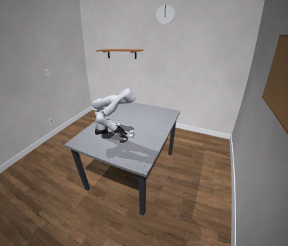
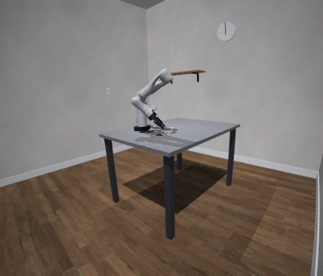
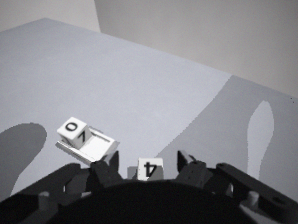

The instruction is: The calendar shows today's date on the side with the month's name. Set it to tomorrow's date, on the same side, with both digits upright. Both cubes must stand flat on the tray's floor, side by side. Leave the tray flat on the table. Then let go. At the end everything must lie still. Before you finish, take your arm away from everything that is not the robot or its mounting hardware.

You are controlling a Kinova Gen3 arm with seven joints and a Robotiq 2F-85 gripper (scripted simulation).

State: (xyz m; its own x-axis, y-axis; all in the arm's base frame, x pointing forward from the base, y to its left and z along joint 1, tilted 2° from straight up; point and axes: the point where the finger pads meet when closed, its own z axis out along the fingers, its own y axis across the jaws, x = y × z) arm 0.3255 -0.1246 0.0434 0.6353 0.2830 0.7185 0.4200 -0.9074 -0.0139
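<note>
The white digit cube is 60 mm below my hand and 10 mm ahead of it. Round my hand: calendar tray: 110 mm to the left, 60 mm below, 20 mm ahead.
</note>
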